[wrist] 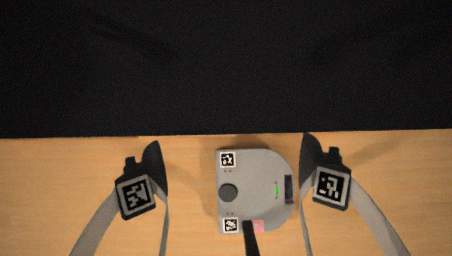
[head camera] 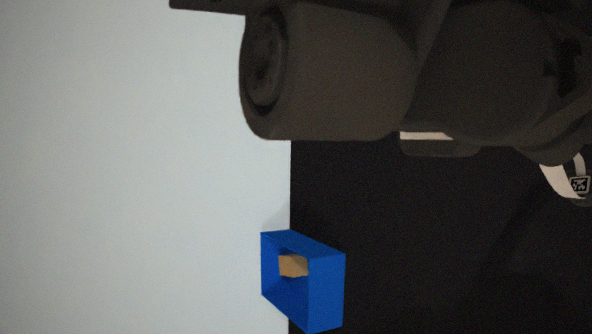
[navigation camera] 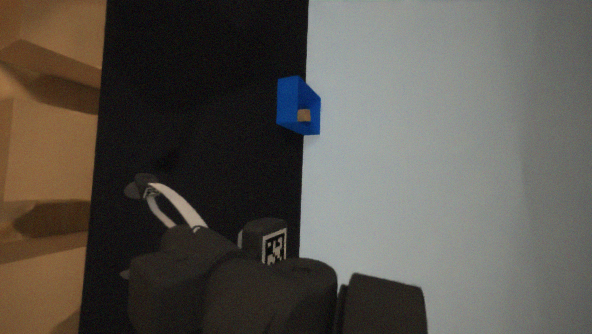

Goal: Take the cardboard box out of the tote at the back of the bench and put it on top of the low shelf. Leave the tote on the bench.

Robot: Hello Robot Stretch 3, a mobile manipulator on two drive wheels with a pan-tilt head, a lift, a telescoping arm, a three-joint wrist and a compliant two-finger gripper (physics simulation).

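Places are measured from the robot's base along level axes (x ahead, y left, z up), in centimetres.
Pixels of known places: gripper, fingertip midpoint: (navigation camera: 137,226).
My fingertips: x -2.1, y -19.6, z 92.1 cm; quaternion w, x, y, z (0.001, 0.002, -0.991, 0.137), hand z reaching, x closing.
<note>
Ahead of a thing's pixels: the offset from my fingertips to its top centre. Level surfaces: height alone.
A blue tote @(dz -5.9, dx +39.2, dy -78.4 cm) (head camera: 326,292) (navigation camera: 287,102) stands at the back edge of the black bench top @(dz -15.9 cm) (head camera: 425,225) (navigation camera: 200,75) (wrist: 225,65), by the pale wall. The small tan cardboard box @(dz -10.6, dx +38.3, dy -86.2 cm) (head camera: 293,266) (navigation camera: 304,115) is inside the tote, partly hidden by its walls. My gripper (navigation camera: 131,230) (wrist: 231,156) is open and empty, its fingers wide apart in the wrist view. It is well away from the tote, near the bench's front edge. In the head view one finger shows at the right edge. The low shelf cannot be made out in these views.
My grey base (wrist: 255,195) stands on the wooden floor (wrist: 60,170) in front of the bench. Tan blocky shapes (navigation camera: 55,70) show beyond the bench's front edge in the navigation view. The pale blue wall (head camera: 140,150) (navigation camera: 425,150) rises behind the bench. My dark arm covers the head view's upper right.
</note>
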